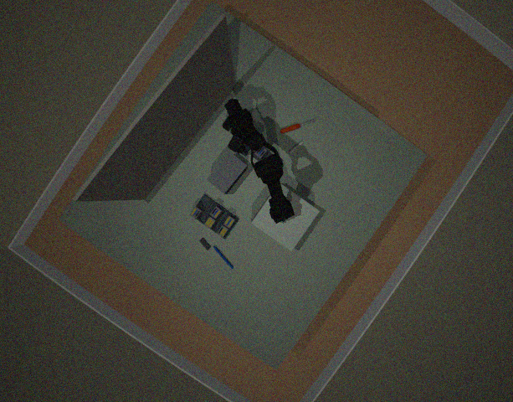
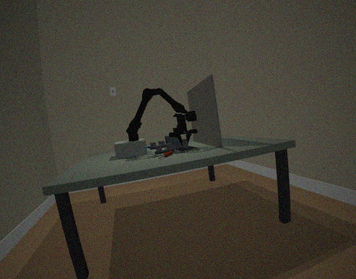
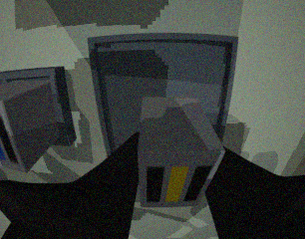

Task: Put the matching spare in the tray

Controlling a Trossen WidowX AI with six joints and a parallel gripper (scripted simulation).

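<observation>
My gripper tip is 30 mm below the grey spare module. Round my gripper tip: grey mounted unit (190 mm to the left, 30 mm above); then white cable tie bundle (240 mm behind, 70 mm to the right, 20 mm below); then upright panel (230 mm ahead, 120 mm to the left, 200 mm above).
</observation>
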